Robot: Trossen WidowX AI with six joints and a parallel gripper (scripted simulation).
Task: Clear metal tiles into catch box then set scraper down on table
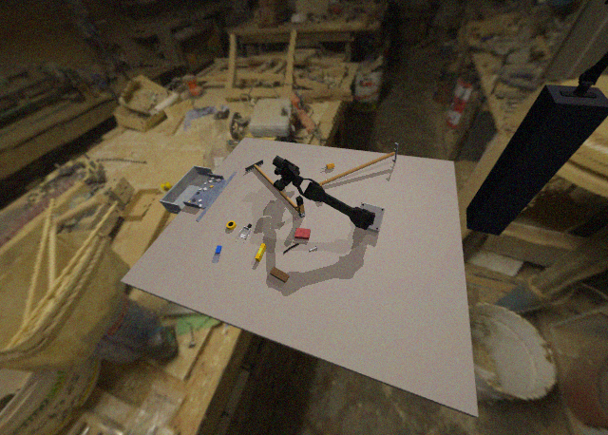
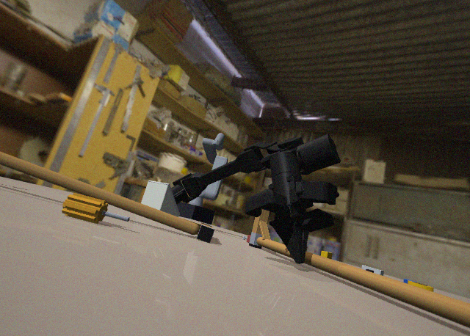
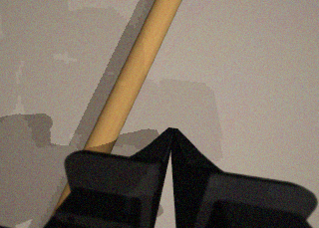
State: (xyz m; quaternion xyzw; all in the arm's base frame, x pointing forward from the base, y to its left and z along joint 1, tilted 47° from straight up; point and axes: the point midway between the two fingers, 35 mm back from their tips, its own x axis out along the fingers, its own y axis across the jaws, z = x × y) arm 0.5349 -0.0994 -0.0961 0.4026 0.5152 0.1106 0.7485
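My gripper tip is now 40 mm short of the long scraper, 40 mm to the right of it and 50 mm below it. Round my gripper tip: orange piece (210 mm behind, 250 mm to the right); then red block (250 mm behind, 310 mm to the left); then silver clip (50 mm ahead, 380 mm to the left).
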